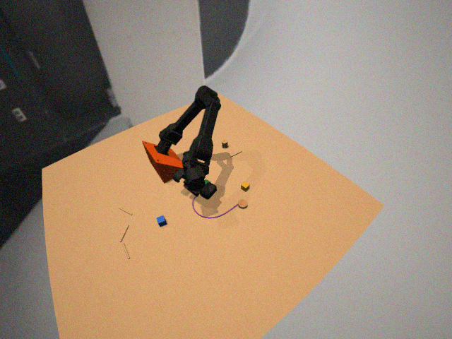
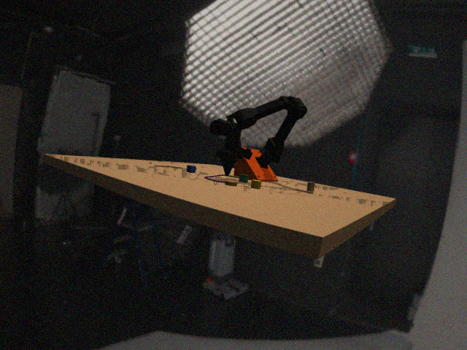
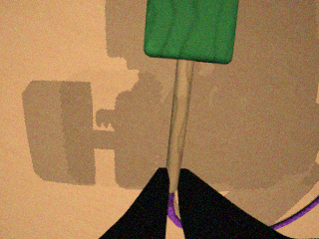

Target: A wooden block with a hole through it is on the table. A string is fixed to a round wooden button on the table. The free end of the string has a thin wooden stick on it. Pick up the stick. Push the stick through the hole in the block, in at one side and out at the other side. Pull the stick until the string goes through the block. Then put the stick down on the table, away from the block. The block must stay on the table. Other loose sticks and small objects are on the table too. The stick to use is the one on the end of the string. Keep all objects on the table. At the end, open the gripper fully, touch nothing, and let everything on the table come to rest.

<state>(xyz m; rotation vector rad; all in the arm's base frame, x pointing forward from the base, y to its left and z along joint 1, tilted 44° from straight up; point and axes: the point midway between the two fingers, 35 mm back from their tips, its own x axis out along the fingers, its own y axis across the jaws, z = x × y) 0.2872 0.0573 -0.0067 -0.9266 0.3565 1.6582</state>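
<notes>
The green cube is 6 cm to the left of my gripper tip and 3 cm behind it. The rest, counted from my gripper tip: thin wooden stick 1 cm to the left, 1 cm behind; round wooden button 14 cm to the left, 14 cm ahead, 1 cm below; blue cube 18 cm to the right, 3 cm ahead.
</notes>
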